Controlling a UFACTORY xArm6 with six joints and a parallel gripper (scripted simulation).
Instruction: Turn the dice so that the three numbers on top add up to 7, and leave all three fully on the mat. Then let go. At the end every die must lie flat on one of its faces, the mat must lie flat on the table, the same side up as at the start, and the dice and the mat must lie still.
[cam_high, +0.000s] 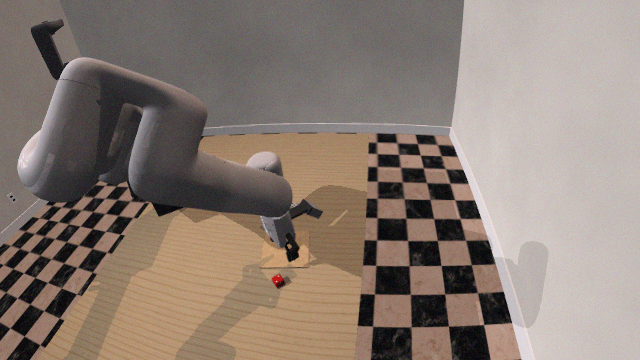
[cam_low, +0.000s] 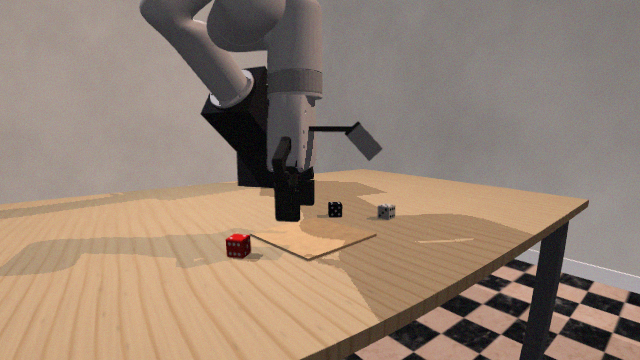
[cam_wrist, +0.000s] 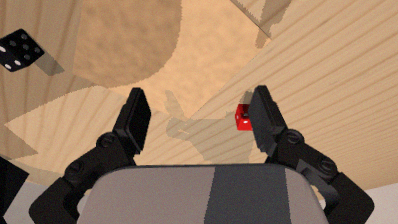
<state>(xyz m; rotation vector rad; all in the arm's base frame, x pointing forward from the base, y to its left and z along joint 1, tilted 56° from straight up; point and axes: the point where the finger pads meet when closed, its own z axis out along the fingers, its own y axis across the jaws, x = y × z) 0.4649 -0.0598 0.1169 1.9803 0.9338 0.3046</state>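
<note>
Now: the tan mat 5 cm below my hand, 4 cm to the left of it and 1 cm behind it. Round my hand: white die: 20 cm to the left, 4 cm below, 1 cm ahead; red die: 9 cm to the right, 4 cm below, 2 cm behind; black die: 15 cm to the left, 7 cm behind, 4 cm below.
</note>
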